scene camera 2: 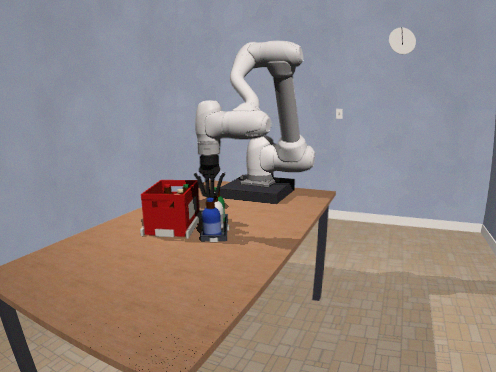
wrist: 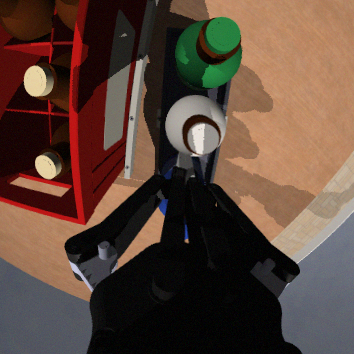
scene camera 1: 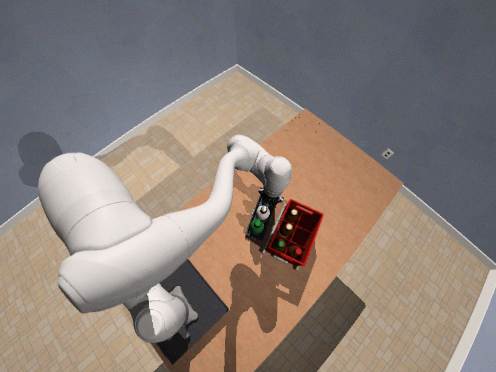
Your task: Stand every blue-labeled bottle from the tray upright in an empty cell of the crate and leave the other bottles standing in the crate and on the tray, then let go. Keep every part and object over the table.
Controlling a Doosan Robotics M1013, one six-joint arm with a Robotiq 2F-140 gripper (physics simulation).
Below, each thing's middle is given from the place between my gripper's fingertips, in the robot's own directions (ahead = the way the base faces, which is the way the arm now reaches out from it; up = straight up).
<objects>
The white bottle (wrist: 195, 125) is 50 mm behind my hand and 20 mm to the right of it.
</objects>
